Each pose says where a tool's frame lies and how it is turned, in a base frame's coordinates. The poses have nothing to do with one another.
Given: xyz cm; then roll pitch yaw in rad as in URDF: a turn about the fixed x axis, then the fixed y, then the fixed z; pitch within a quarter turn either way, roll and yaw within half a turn.
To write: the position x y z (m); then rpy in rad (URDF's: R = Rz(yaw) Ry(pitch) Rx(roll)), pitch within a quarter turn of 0, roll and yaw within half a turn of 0. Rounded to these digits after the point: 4 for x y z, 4 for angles.
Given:
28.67 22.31 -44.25 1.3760 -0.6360 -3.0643
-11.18 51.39 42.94 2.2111 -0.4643 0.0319
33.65 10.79 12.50 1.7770 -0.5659 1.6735
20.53 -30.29 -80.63 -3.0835 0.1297 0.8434
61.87 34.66 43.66 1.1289 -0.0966 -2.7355
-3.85 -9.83 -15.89 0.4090 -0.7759 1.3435
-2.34 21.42 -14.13 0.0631 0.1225 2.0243
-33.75 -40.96 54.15 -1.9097 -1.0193 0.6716
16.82 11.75 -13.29 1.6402 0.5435 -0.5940
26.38 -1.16 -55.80 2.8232 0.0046 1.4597
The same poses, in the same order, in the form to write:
0.2867 0.2231 -0.4425 1.3760 -0.6360 -3.0643
-0.1118 0.5139 0.4294 2.2111 -0.4643 0.0319
0.3365 0.1079 0.1250 1.7770 -0.5659 1.6735
0.2053 -0.3029 -0.8063 -3.0835 0.1297 0.8434
0.6187 0.3466 0.4366 1.1289 -0.0966 -2.7355
-0.0385 -0.0983 -0.1589 0.4090 -0.7759 1.3435
-0.0234 0.2142 -0.1413 0.0631 0.1225 2.0243
-0.3375 -0.4096 0.5415 -1.9097 -1.0193 0.6716
0.1682 0.1175 -0.1329 1.6402 0.5435 -0.5940
0.2638 -0.0116 -0.5580 2.8232 0.0046 1.4597

